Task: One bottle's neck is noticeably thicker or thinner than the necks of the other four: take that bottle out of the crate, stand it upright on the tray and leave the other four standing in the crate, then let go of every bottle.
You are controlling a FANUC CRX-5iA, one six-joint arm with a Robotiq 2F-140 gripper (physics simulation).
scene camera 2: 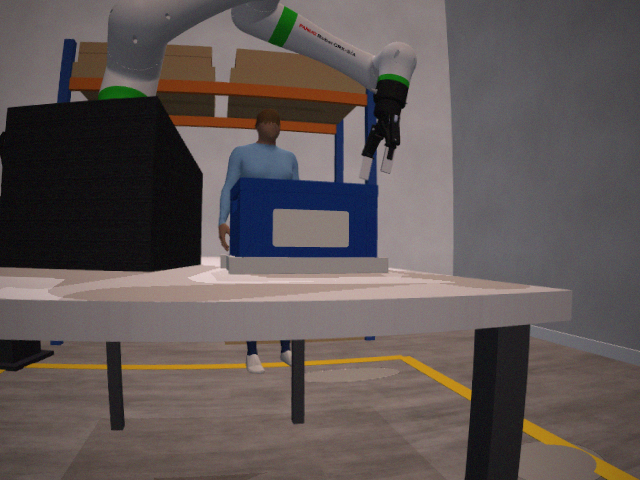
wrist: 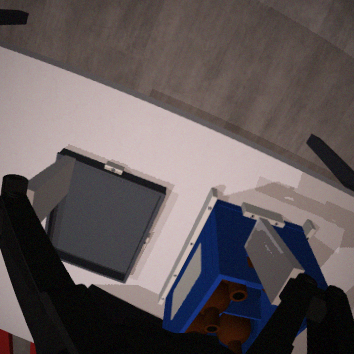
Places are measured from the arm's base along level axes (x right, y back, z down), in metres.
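Pixels of known places: gripper, fingertip midpoint: (scene camera 2: 373, 175) (wrist: 164, 205); arm's base, link origin: (scene camera 2: 118, 135).
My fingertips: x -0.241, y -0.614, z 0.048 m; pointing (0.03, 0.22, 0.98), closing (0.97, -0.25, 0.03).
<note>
For each thing: its middle in the pictures, then the offset to it from my fingertips. "*": a spot on its surface instead.
- blue crate, body centre: (wrist: 231, 296) (scene camera 2: 299, 228) dx +0.256, dy +0.201, dz +0.159 m
- bottle's neck, surface spot: (wrist: 239, 296) * dx +0.195, dy +0.124, dz +0.083 m
- dark grey tray, surface spot: (wrist: 105, 220) * dx -0.002, dy +0.253, dz +0.241 m
The blue crate (scene camera 2: 310, 198) (wrist: 235, 237) stands upright on the table. In the wrist view, brown bottles stand inside it; two necks show, one bottle's neck (wrist: 239, 296) and another bottle's neck (wrist: 212, 328). The other bottles are largely hidden by the crate wall and the gripper, and I cannot tell which neck differs. The dark grey tray (wrist: 105, 220) lies left of the crate in the wrist view, with no bottle showing on it. My gripper (scene camera 2: 376, 164) (wrist: 164, 205) is open and empty, above the crate's right end in the scene view.
Light rails (scene camera 2: 310, 265) (wrist: 189, 245) line the crate's base. Small light brackets (wrist: 114, 168) sit at the tray's sides. A black pedestal (scene camera 2: 77, 186) stands left of the crate. The table edge (scene camera 2: 310, 317) runs along the front. A person (scene camera 2: 267, 162) and shelving stand behind.
</note>
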